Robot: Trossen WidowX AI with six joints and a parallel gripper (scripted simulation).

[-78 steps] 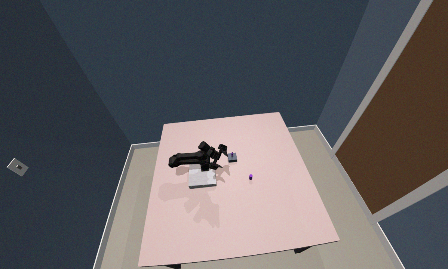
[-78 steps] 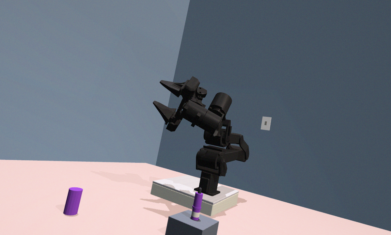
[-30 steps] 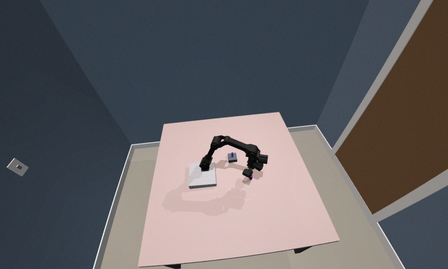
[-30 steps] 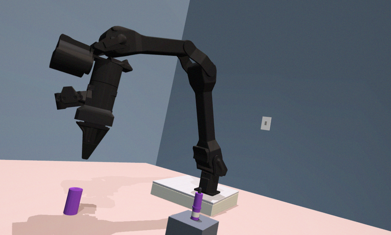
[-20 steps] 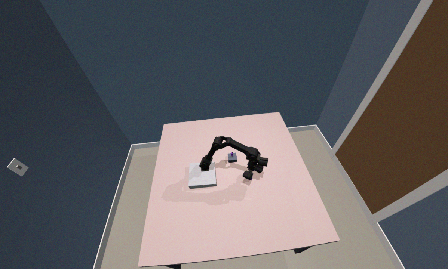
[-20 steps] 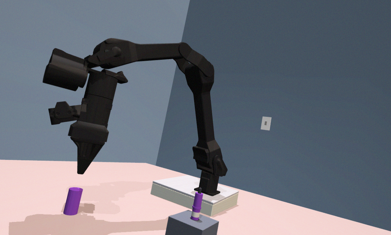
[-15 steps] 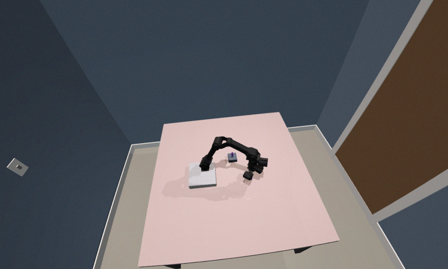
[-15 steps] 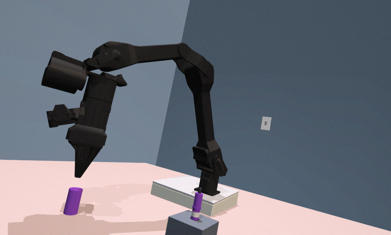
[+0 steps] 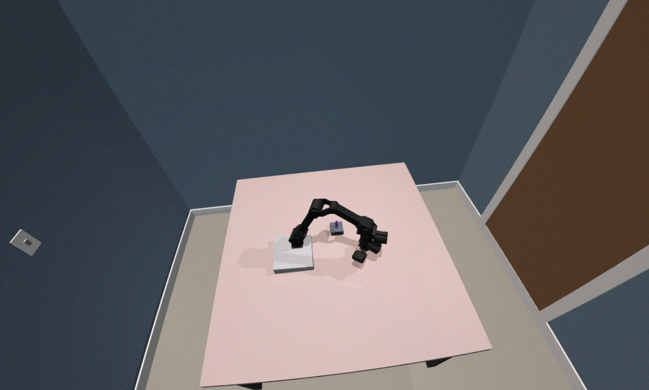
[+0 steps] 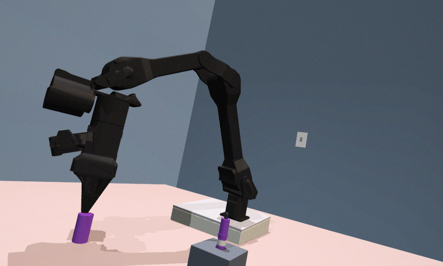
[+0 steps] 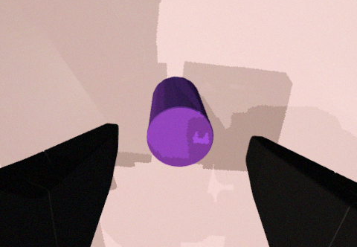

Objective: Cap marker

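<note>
The purple cap is 3 cm below my gripper tip. Also, from my gripper tip: grey holder block 12 cm behind, 22 cm to the left, 4 cm below; then purple marker 12 cm behind, 22 cm to the left, 2 cm above.
</note>
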